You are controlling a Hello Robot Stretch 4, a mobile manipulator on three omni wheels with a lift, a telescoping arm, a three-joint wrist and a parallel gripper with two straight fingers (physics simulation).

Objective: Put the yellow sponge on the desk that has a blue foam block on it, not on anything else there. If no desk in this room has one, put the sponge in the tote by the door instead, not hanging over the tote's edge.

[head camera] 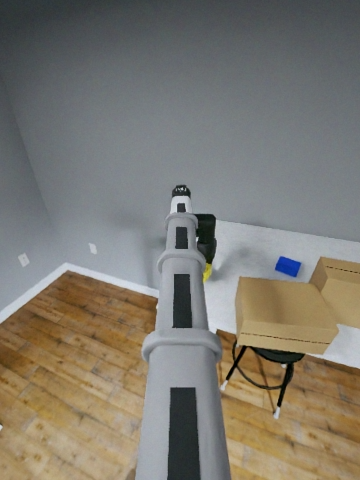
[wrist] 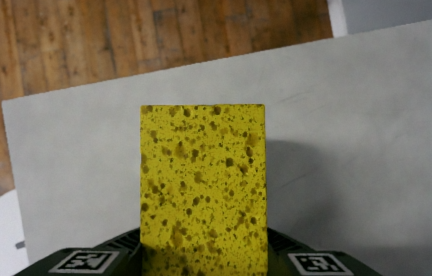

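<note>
The yellow sponge (head camera: 207, 272) (wrist: 204, 175) is held between the two fingers of my gripper (head camera: 207, 262) (wrist: 206, 242), which is shut on it. The sponge is over the pale grey desk (head camera: 260, 240) (wrist: 75, 150), and a shadow falls on the desk top beside it in the wrist view. The arm hides part of the sponge and the desk's left part in the head view. A blue foam block (head camera: 288, 266) lies on the same desk, to the right of the gripper. The tote does not show in either view.
A cardboard box (head camera: 286, 307) stands at the desk's front edge, in front of the blue block. Another box (head camera: 345, 295) stands to its right. A black stool (head camera: 277, 355) is below the front edge. The grey wall (head camera: 260, 125) rises behind the desk.
</note>
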